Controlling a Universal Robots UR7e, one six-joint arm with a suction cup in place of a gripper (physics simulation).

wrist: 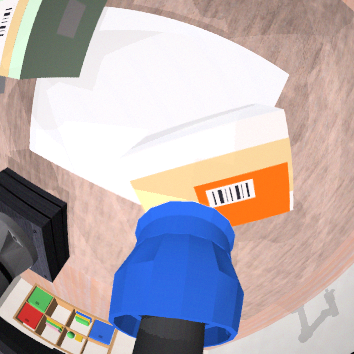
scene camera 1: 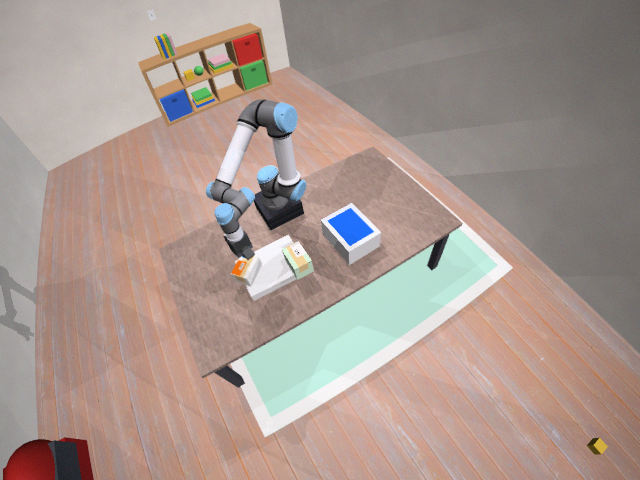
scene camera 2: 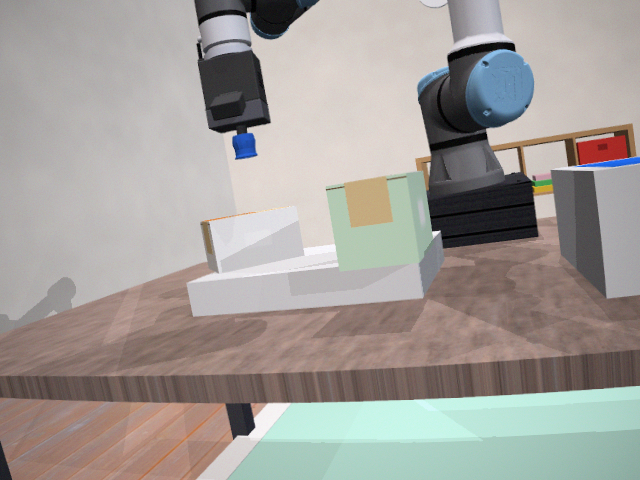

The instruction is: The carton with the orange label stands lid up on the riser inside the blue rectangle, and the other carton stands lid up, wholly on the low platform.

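Observation:
The carton with the orange label (scene camera 1: 245, 269) (scene camera 2: 258, 240) (wrist: 215, 172) is at the left end of the low white platform (scene camera 1: 271, 266) (scene camera 2: 310, 289) (wrist: 175, 75). It looks tilted outward, label side up, and reaches past the platform's edge. The pale green carton (scene camera 1: 298, 259) (scene camera 2: 377, 227) (wrist: 55, 45) stands lid up at the platform's right end; whether it is wholly on is unclear. The blue rectangle (scene camera 1: 350, 226) (scene camera 2: 615, 162) tops the white riser (scene camera 1: 364, 250) (scene camera 2: 620, 232). My gripper's blue suction cup (scene camera 2: 245, 156) (wrist: 185, 215) is open, above and apart from the orange-label carton.
The robot's black base (scene camera 1: 279, 209) (scene camera 2: 483, 217) (wrist: 42, 225) stands behind the platform and riser on the brown table (scene camera 1: 206, 310) (scene camera 2: 258, 351). A wooden shelf unit (scene camera 1: 201, 49) is by the far wall.

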